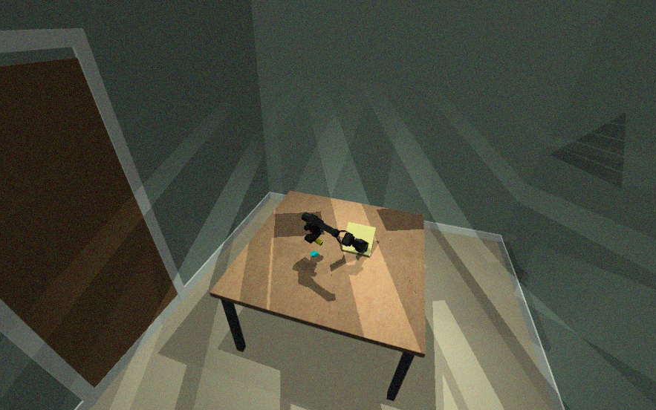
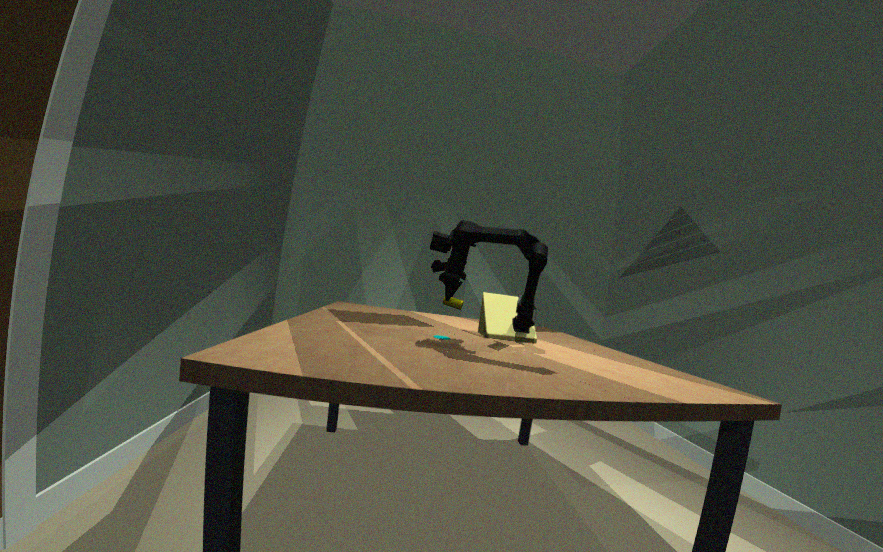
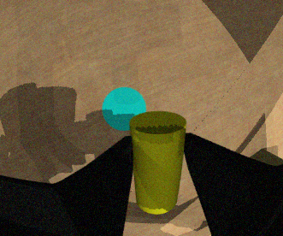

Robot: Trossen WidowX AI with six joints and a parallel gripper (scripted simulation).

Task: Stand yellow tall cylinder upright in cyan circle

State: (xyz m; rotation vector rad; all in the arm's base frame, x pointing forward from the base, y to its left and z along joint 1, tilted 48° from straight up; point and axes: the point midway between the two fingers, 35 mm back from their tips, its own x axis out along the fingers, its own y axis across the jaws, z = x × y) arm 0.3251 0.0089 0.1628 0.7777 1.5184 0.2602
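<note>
My gripper tip is 13 cm above the cyan circle and 1 cm to the right of it. From my gripper tip the other things lie so: yellow cylinder: 2 cm behind, 1 cm to the left, 1 cm below.
</note>
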